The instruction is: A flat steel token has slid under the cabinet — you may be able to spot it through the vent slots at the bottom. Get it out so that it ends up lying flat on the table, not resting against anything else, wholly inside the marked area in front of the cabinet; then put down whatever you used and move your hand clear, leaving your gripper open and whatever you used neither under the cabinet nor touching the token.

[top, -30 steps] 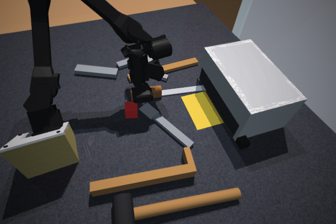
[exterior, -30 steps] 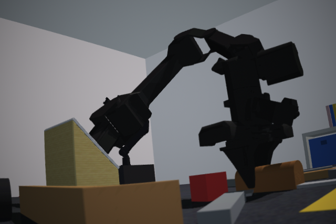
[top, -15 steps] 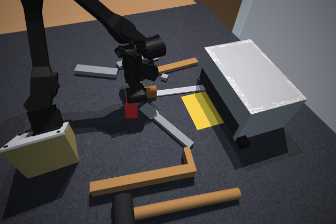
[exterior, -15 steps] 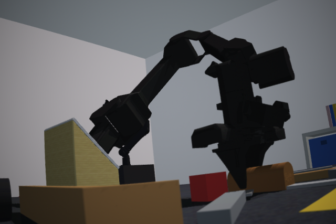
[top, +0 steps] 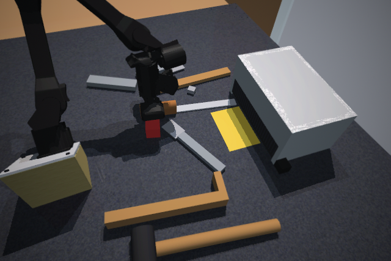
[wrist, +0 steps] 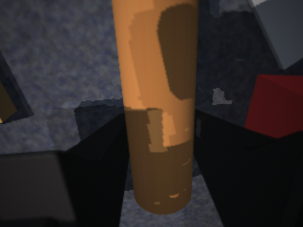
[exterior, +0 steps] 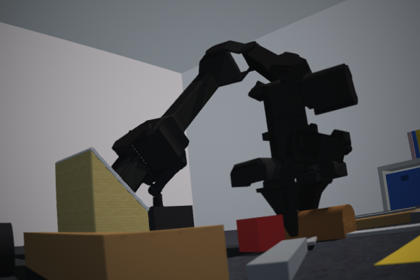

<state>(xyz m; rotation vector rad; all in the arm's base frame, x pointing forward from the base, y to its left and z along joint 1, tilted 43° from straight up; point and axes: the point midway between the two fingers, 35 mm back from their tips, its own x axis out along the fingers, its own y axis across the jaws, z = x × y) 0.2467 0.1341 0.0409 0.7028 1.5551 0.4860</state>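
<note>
Right now the small grey cube is 15 cm ahead of my gripper tip and 5 cm to the left of it. From my gripper tip the other things lie so: grey bar (16 cm to the left, 9 cm behind); wooden strip (17 cm ahead, 9 cm to the left); red cube (7 cm to the right, 1 cm behind, 1 cm above).
</note>
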